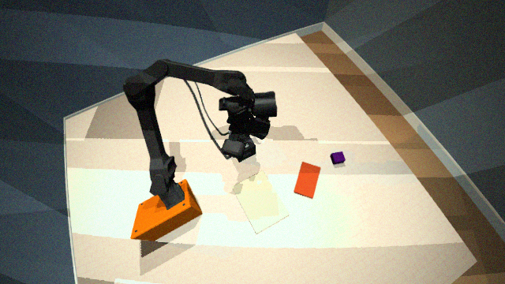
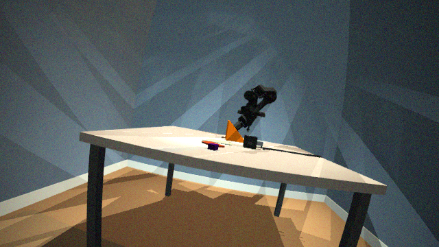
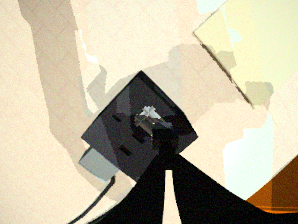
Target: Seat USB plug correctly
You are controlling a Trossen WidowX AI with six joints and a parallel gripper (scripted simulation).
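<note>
Now: the dark USB plug 20 mm below my gripper tip. The rest, counted from my gripper tip: small purple cube: 280 mm ahead, 220 mm to the right, 120 mm below; then pale sheet: 60 mm behind, 180 mm to the right, 130 mm below; then red-orange flat block: 130 mm ahead, 220 mm to the right, 130 mm below.
</note>
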